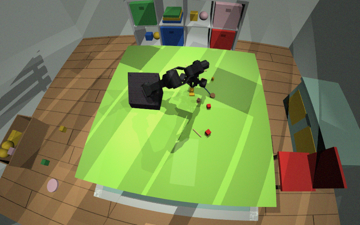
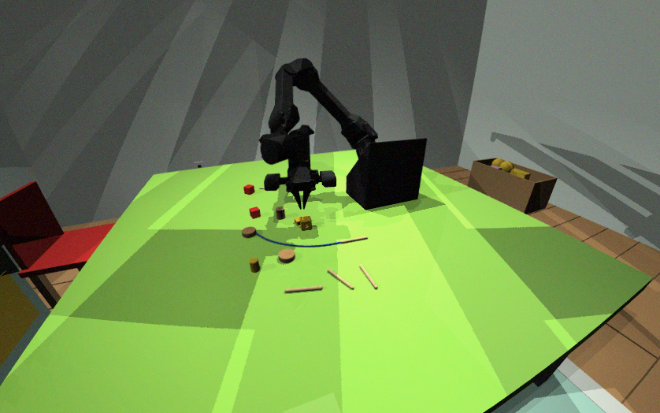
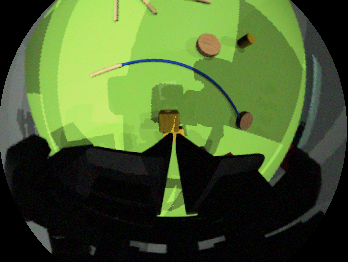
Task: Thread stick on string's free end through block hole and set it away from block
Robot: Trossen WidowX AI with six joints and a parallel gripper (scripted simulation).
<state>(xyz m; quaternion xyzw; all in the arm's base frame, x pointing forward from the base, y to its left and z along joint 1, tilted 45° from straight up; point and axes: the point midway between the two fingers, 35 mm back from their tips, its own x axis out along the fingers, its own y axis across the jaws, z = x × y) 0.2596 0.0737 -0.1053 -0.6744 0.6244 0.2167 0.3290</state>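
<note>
My gripper tip is 60 mm short of the brown cylinder, 70 mm to the left of it and 40 mm above it. Round my gripper tip: yellow cylinder (140 mm ahead, 160 mm to the left, 50 mm below); then round wooden button (160 mm ahead, 50 mm below); then thin wooden stick (110 mm behind, 110 mm to the left, 60 mm below).
</note>
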